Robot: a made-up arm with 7 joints.
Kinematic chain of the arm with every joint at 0, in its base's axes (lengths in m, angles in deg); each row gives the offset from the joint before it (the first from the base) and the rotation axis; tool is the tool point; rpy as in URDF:
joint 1: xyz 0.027 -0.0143 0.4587 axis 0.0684 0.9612 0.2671
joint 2: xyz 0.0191 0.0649 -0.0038 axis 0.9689 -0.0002 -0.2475
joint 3: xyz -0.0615 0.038 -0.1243 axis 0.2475 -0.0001 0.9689
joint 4: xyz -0.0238 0.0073 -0.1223 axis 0.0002 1 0
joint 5: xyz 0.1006 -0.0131 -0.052 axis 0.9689 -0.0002 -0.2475
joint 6: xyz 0.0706 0.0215 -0.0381 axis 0.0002 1 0
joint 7: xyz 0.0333 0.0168 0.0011 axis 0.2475 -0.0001 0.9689
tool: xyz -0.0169 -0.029 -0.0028 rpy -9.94 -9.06 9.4
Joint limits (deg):
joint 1: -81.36..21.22
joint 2: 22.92..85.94
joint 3: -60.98..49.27
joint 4: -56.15..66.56
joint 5: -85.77..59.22
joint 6: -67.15..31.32
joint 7: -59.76..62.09
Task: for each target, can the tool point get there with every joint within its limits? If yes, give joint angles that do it. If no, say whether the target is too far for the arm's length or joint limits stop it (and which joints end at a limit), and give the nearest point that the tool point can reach.
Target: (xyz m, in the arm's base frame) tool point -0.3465 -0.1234 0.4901
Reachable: no: joint limits stop it (at a limit: joint 1, joint 2, joint 3, joint 4, joint 5, joint 6, joint 7) | nearest point -0.0216 -0.0371 0.3310 | short by 0.372 m
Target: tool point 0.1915 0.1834 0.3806
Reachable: yes | joints -8.67 71.47 -16.43 -42.69 -21.90 -30.43 -1.57
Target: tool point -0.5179 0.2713 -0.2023
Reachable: no: too far | nearest point -0.2671 0.2155 0.0905 | short by 0.390 m
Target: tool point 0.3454 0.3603 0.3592
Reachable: yes | joints -58.44 42.19 33.57 50.15 42.44 13.75 -26.82
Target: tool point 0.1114 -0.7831 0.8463
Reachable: no: too far | nearest point 0.2429 -0.0949 0.4938 | short by 0.784 m
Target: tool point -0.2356 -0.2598 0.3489
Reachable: no: joint limits stop it (at a limit: joint 1, joint 2, joint 3, joint 5, joint 6, joint 7) | nearest point -0.0407 -0.0493 0.2644 | short by 0.299 m
